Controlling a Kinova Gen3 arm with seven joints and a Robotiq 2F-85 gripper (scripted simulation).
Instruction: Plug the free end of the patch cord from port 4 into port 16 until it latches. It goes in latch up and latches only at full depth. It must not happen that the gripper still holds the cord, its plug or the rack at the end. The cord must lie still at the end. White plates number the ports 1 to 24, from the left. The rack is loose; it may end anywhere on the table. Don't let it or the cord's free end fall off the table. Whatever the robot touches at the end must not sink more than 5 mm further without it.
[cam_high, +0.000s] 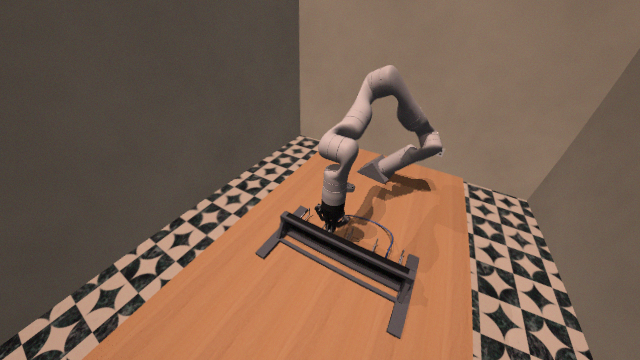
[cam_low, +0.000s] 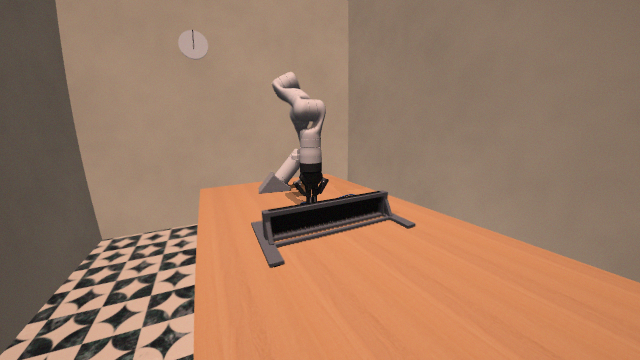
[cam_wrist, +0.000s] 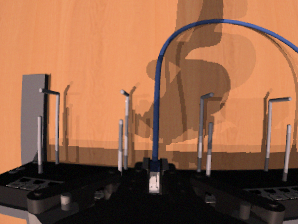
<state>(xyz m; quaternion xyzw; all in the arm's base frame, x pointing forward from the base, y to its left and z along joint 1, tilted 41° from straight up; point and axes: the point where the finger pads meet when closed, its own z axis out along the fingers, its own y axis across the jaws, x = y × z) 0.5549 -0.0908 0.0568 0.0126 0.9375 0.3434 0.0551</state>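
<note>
The patch cord plug lies 1 cm ahead of my hand and 1 cm below it.
</note>
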